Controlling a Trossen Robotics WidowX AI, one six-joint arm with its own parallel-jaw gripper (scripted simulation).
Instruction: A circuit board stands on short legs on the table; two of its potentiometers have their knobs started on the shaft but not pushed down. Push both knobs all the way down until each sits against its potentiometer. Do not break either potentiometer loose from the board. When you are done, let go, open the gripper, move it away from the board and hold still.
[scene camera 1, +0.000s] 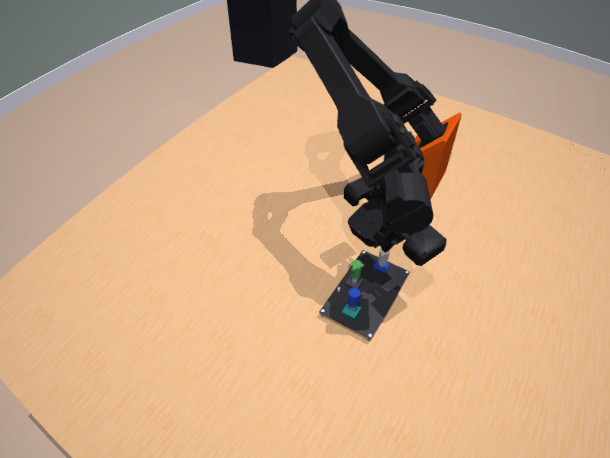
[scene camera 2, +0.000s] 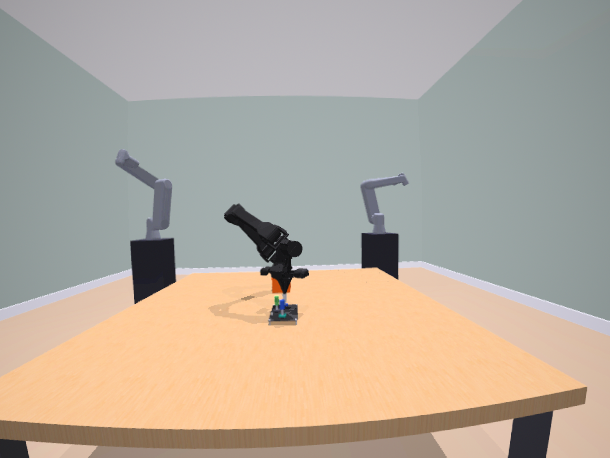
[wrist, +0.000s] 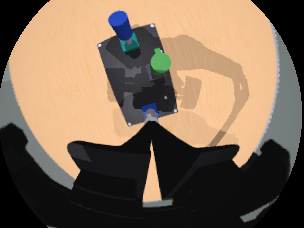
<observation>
In view: my gripper (scene camera 1: 385, 250).
My gripper also shows in scene camera 2 (scene camera 2: 284, 293) and in the wrist view (wrist: 151, 124).
</observation>
